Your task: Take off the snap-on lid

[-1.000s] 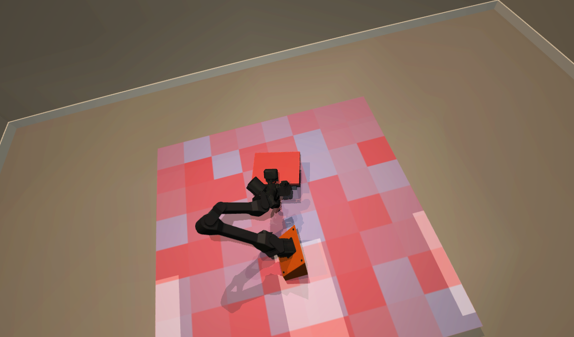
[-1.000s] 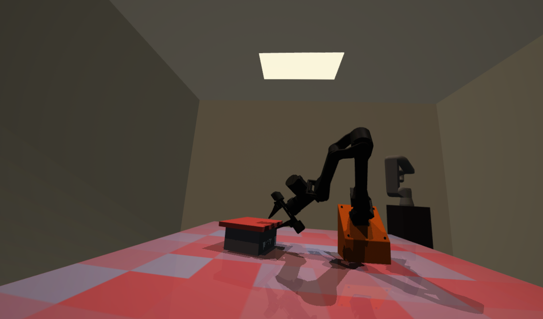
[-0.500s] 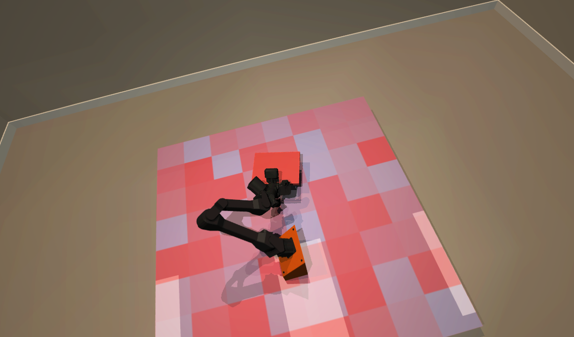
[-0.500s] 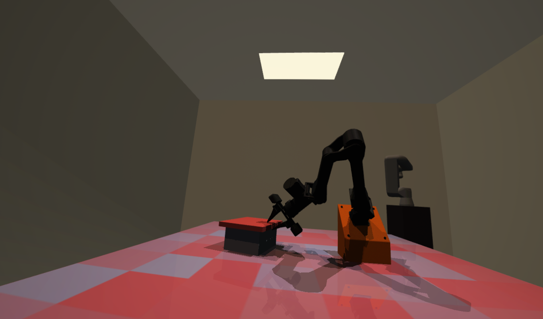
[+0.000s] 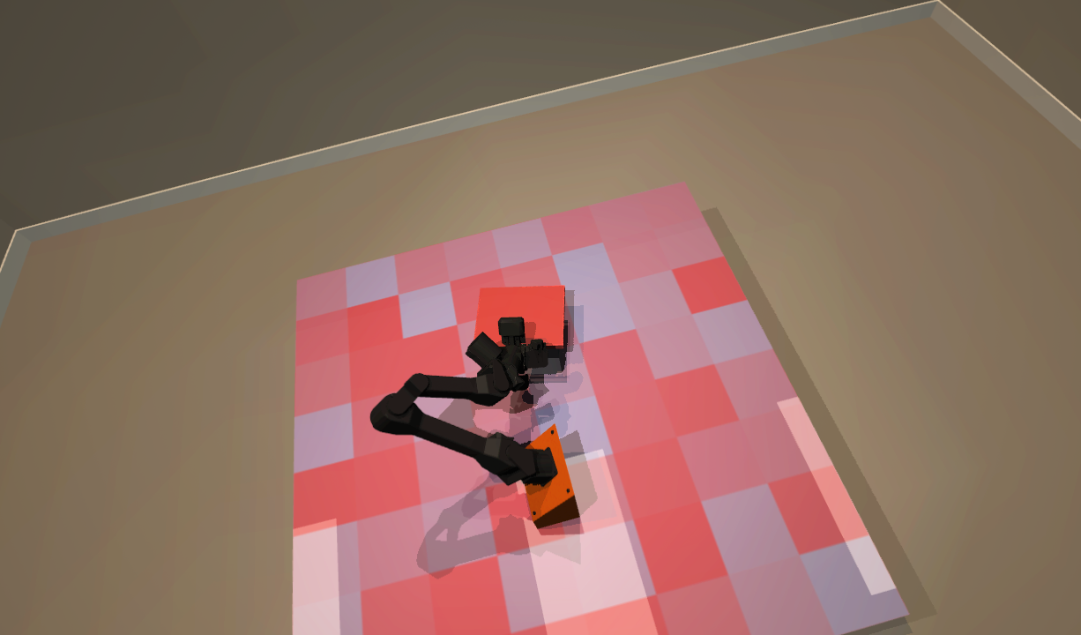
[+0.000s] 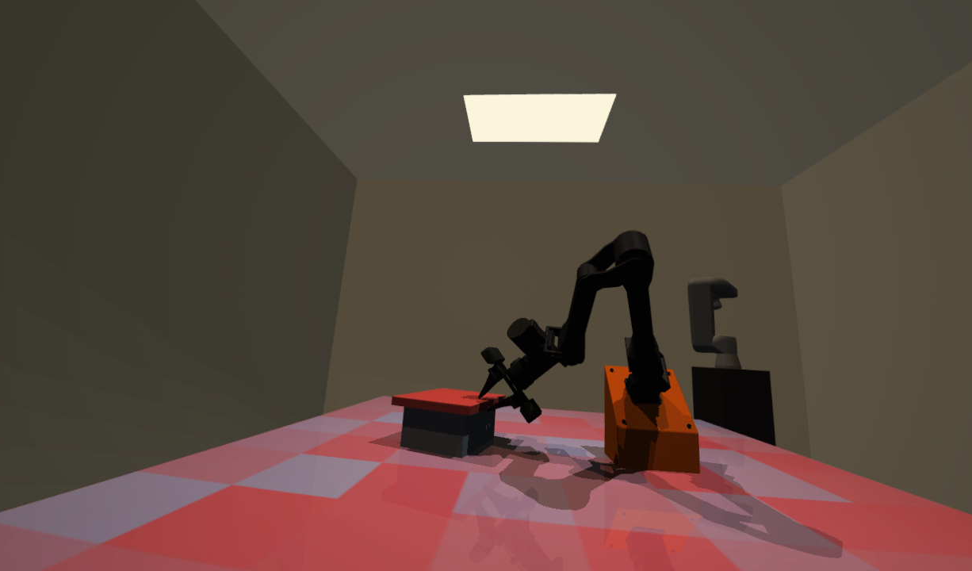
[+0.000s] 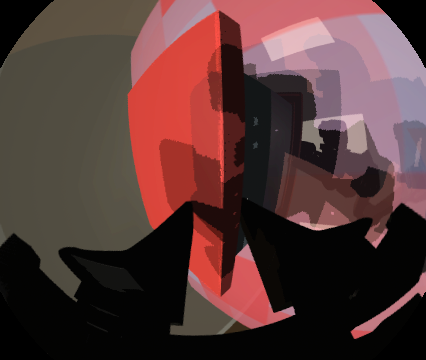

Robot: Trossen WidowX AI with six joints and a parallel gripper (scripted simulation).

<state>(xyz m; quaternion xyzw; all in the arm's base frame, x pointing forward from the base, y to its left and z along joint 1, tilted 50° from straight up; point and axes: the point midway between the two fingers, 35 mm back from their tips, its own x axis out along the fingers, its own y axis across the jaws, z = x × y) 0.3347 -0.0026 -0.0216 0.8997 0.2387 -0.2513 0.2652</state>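
The lid lies 70 mm ahead of my gripper tip, 30 mm to the right of it and 10 mm above it. The rest, counted from my gripper tip: storage box 70 mm ahead, 40 mm below, 20 mm to the right.
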